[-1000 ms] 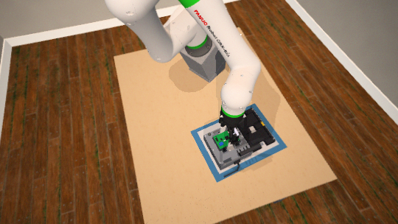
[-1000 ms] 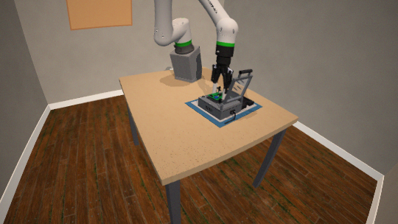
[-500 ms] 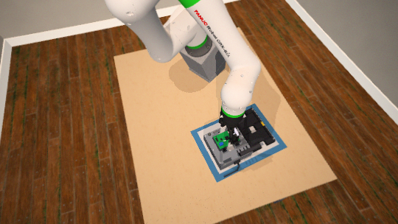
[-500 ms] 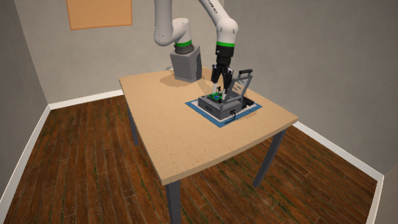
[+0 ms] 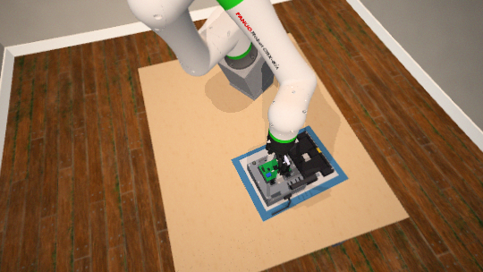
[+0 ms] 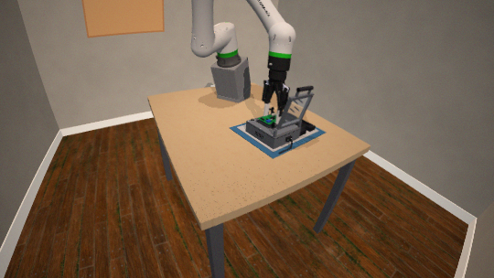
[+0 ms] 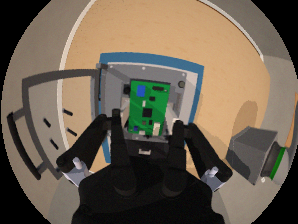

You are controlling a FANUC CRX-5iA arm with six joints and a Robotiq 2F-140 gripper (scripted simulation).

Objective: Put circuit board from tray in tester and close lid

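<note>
My gripper is now 2 cm above the circuit board. Round my hand: tester lid 12 cm ahead, 8 cm above, 3 cm to the left; then tester 4 cm to the left, 2 cm ahead, 1 cm above.
</note>
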